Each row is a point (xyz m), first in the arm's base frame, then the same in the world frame.
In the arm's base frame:
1: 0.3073 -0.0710 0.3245
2: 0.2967 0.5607 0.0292
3: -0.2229 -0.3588 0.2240
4: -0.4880 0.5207 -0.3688
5: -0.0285 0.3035 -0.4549
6: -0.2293 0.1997 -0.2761
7: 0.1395 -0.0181 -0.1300
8: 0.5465 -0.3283 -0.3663
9: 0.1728 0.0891 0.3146
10: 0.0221 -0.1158 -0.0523
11: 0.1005 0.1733 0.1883
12: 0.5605 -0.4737 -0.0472
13: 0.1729 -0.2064 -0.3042
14: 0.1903 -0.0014 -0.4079
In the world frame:
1: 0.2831 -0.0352 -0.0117
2: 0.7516 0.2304 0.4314
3: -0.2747 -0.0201 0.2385
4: 0.2106 0.4839 1.0785
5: 0.3116 0.6581 0.6040
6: 0.1220 0.4503 0.6667
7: 0.1861 0.3800 0.2243
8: 0.1697 0.6959 -0.2422
9: 0.3269 -0.0552 0.1921
10: 0.0439 0.2863 0.2427
11: 0.3392 0.0531 0.3201
12: 0.0892 0.3899 -0.3939
13: 0.0437 0.5641 0.1114
14: 0.2078 0.6617 0.2403

